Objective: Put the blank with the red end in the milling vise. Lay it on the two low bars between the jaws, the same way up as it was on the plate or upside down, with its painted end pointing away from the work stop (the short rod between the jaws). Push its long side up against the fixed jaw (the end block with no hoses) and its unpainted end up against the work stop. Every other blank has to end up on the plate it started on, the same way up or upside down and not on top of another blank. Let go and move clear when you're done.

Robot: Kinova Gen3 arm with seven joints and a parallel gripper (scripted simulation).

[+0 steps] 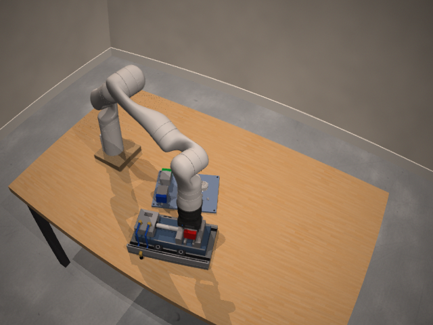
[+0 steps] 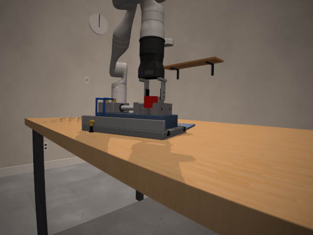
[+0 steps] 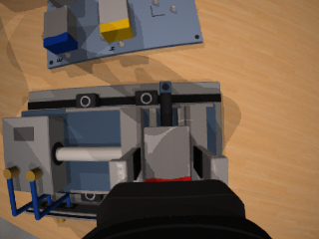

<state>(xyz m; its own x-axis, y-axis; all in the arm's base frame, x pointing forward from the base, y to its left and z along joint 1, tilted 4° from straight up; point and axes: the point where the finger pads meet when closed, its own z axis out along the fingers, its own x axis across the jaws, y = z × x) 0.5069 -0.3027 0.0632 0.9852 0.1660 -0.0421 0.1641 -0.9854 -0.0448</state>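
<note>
The red-ended blank is 30 mm below my hand. The rest, counted from my hand: fixed jaw 30 mm ahead, 10 mm to the left, 50 mm below; moving jaw 40 mm behind, 10 mm to the right, 50 mm below; work stop 10 mm behind, 50 mm to the left, 30 mm below.
</note>
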